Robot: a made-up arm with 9 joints.
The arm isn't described. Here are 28 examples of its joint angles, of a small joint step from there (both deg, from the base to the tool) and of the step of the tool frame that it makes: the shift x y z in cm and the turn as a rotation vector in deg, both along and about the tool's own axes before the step.
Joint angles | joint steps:
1: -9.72 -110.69 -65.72 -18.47 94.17 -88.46 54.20 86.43 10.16 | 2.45 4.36 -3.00 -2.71 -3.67 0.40 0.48 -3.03 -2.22
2: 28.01 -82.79 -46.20 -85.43 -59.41 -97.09 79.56 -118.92 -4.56 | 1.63 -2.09 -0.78 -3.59 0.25 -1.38 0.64 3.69 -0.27
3: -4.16 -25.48 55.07 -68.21 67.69 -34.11 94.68 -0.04 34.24 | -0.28 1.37 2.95 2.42 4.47 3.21 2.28 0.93 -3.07
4: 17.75 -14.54 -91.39 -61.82 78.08 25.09 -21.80 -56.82 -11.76 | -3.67 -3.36 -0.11 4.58 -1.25 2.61 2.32 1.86 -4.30
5: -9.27 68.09 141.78 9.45 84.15 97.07 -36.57 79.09 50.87 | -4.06 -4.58 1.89 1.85 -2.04 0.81 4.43 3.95 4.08
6: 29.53 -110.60 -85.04 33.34 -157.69 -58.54 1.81 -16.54 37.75 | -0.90 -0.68 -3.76 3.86 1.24 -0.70 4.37 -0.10 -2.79
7: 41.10 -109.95 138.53 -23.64 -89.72 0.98 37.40 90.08 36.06 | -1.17 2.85 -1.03 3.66 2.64 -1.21 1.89 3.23 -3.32
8: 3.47 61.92 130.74 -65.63 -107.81 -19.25 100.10 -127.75 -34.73 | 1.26 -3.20 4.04 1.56 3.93 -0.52 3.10 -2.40 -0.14
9: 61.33 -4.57 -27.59 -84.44 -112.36 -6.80 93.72 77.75 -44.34 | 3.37 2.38 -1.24 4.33 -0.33 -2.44 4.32 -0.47 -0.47
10: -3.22 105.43 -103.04 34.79 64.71 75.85 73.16 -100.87 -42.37 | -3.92 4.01 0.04 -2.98 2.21 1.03 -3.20 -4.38 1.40
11: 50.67 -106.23 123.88 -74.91 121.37 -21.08 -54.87 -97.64 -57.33 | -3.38 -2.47 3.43 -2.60 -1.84 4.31 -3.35 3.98 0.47
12: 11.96 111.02 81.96 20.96 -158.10 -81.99 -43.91 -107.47 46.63 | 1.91 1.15 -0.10 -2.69 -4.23 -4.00 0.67 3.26 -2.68
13: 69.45 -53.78 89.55 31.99 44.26 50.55 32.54 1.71 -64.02 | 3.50 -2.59 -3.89 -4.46 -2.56 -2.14 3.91 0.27 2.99
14: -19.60 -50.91 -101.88 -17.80 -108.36 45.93 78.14 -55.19 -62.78 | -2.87 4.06 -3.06 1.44 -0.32 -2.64 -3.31 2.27 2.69
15: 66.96 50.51 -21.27 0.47 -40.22 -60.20 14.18 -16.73 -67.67 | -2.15 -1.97 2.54 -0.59 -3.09 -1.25 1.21 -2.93 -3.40
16: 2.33 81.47 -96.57 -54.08 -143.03 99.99 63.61 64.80 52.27 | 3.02 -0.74 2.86 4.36 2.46 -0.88 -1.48 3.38 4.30
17: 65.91 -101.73 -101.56 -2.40 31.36 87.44 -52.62 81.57 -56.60 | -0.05 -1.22 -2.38 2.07 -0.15 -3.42 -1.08 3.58 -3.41
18: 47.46 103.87 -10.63 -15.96 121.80 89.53 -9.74 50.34 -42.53 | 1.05 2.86 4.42 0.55 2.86 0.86 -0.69 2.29 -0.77
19: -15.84 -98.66 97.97 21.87 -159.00 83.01 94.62 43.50 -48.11 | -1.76 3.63 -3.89 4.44 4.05 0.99 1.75 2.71 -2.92
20: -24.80 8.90 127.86 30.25 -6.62 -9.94 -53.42 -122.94 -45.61 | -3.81 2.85 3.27 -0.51 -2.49 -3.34 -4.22 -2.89 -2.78
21: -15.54 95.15 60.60 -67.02 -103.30 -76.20 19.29 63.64 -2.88 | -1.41 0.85 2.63 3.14 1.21 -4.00 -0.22 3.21 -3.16
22: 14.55 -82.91 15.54 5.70 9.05 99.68 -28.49 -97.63 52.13 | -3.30 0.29 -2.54 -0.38 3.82 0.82 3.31 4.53 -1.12
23: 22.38 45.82 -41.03 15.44 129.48 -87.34 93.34 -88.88 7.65 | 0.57 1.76 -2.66 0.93 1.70 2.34 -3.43 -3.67 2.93
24: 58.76 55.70 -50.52 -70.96 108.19 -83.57 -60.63 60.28 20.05 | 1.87 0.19 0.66 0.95 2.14 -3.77 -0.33 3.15 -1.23
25: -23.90 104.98 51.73 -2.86 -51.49 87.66 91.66 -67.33 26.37 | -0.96 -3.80 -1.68 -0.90 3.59 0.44 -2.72 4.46 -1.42
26: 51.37 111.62 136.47 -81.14 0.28 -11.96 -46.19 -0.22 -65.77 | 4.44 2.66 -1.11 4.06 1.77 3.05 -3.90 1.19 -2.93
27: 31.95 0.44 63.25 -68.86 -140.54 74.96 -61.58 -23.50 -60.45 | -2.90 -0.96 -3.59 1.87 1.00 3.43 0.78 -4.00 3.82
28: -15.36 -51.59 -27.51 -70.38 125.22 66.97 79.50 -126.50 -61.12 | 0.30 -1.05 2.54 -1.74 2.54 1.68 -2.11 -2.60 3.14
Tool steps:
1: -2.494 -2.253 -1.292 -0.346 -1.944 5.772
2: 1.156 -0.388 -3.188 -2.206 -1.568 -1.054
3: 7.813 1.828 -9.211 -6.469 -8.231 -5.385
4: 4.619 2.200 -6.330 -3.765 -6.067 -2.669
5: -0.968 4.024 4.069 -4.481 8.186 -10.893
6: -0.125 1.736 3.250 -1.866 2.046 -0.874
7: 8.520 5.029 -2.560 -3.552 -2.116 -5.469
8: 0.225 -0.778 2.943 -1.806 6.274 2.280
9: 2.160 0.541 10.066 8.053 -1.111 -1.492
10: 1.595 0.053 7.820 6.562 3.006 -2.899
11: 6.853 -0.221 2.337 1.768 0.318 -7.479
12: -2.574 -7.136 -0.964 -11.144 1.826 3.473
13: 0.455 -0.535 -3.500 -5.446 3.144 -0.181
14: -2.971 -0.871 4.590 3.189 3.889 -0.474
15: -4.588 -2.356 -1.573 -1.051 -6.827 6.989
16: 4.493 4.044 -5.215 1.687 -4.197 -6.704
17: 3.058 -2.510 -5.385 -6.320 -0.498 -0.357
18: -3.286 0.828 4.454 3.631 1.383 5.083
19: 12.664 -2.019 -4.175 -4.984 2.733 -7.465
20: 5.541 -3.528 10.514 9.152 7.343 2.454
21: -1.827 -2.075 -0.184 -1.551 0.295 3.384
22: 3.386 2.098 -3.884 -2.726 -2.646 -3.845
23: -1.373 -0.600 5.508 0.402 6.958 -0.857
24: 2.782 1.081 -2.512 -3.220 -1.873 -1.942
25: -2.101 -5.502 -4.372 -11.034 4.241 0.865
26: 5.502 2.035 6.539 5.115 2.472 -3.128
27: 4.764 2.456 3.736 4.382 -1.273 -8.587
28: 3.533 1.131 5.092 3.854 3.818 -5.695
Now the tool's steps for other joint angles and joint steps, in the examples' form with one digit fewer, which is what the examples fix.
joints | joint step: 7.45 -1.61 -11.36 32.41 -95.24 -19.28 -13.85 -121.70 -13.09 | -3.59 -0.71 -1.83 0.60 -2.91 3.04 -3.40 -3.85 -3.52
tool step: 0.93 -0.78 7.26 6.21 0.00 2.38
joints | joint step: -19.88 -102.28 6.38 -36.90 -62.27 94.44 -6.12 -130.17 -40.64 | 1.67 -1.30 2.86 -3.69 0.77 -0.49 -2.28 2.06 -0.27
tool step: 4.03 -0.14 2.54 1.83 4.43 -4.27
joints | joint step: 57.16 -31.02 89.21 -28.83 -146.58 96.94 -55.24 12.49 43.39 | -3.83 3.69 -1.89 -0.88 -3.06 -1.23 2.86 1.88 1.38
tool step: 6.04 4.52 -2.90 -0.25 -7.47 -5.27
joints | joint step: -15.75 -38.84 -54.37 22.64 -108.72 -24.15 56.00 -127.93 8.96 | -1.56 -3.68 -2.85 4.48 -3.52 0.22 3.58 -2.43 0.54
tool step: -4.55 -8.12 4.77 0.89 3.33 7.60
